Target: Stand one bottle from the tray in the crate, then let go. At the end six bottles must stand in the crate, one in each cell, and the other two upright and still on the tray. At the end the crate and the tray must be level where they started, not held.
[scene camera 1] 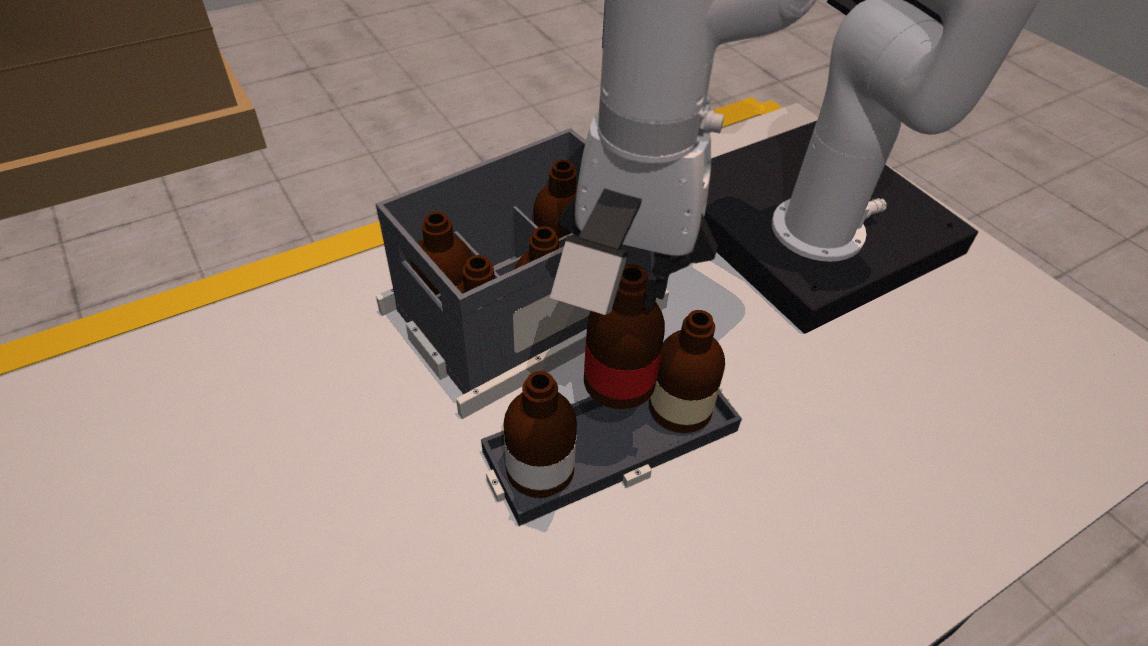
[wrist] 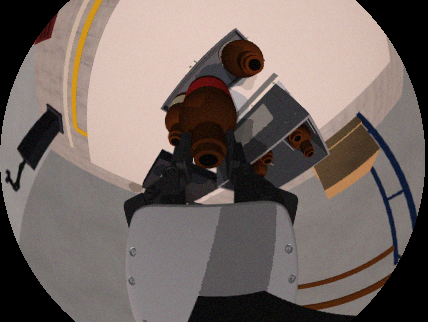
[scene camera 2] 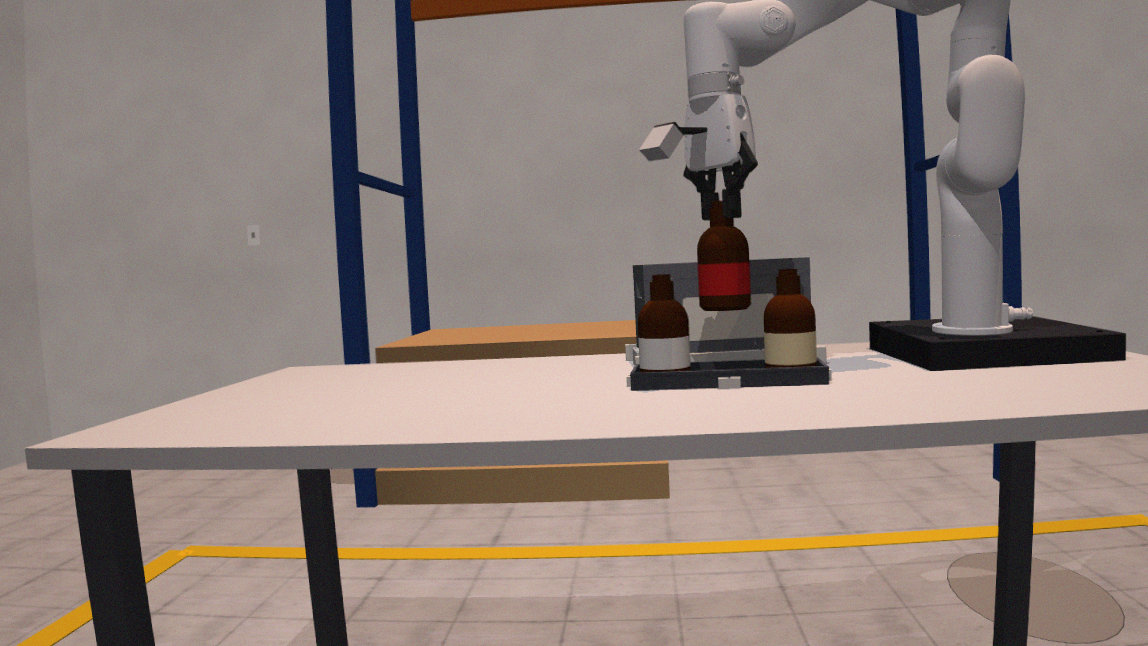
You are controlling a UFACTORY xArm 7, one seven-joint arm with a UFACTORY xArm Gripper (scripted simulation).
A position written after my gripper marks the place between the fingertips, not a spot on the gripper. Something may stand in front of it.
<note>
I see my gripper [scene camera 1: 629, 294], a dark grey crate [scene camera 1: 484, 332], a tray [scene camera 1: 607, 438] and a bottle [scene camera 1: 623, 349].
The dark grey crate is seen too in the wrist view [wrist: 276, 115] and in scene camera 2 [scene camera 2: 710, 331]. The tray shows as well in the wrist view [wrist: 211, 65] and in scene camera 2 [scene camera 2: 704, 375]. My gripper is seen too in the wrist view [wrist: 208, 141] and in scene camera 2 [scene camera 2: 721, 219].
</note>
